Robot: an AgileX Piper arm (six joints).
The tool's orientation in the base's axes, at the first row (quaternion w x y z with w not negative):
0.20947 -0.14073 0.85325 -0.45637
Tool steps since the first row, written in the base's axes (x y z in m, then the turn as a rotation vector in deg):
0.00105 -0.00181 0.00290 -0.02 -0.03 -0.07
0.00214 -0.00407 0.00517 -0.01 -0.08 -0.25
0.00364 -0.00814 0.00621 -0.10 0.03 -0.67
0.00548 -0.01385 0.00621 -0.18 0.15 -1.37
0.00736 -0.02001 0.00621 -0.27 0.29 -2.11
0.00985 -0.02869 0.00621 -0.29 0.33 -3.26
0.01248 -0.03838 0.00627 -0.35 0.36 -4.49
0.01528 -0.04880 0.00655 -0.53 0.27 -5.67
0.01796 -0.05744 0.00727 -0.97 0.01 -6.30
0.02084 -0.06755 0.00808 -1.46 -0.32 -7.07
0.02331 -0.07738 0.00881 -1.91 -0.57 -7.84
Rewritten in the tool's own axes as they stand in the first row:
-0.00080 -0.00347 0.00038 0.05 0.04 0.05
-0.00130 -0.00665 0.00141 0.10 0.17 0.18
-0.00109 -0.00981 0.00455 0.23 0.58 0.26
-0.00023 -0.01300 0.00955 0.41 1.24 0.48
0.00079 -0.01645 0.01490 0.59 1.94 0.71
0.00236 -0.02129 0.02236 0.86 2.92 1.24
0.00423 -0.02674 0.03058 1.18 3.97 1.80
0.00622 -0.03277 0.03931 1.64 4.92 2.36
0.00744 -0.03821 0.04647 2.28 5.33 2.64
0.00910 -0.04453 0.05475 3.03 5.82 3.03
0.01102 -0.05060 0.06266 3.71 6.35 3.37

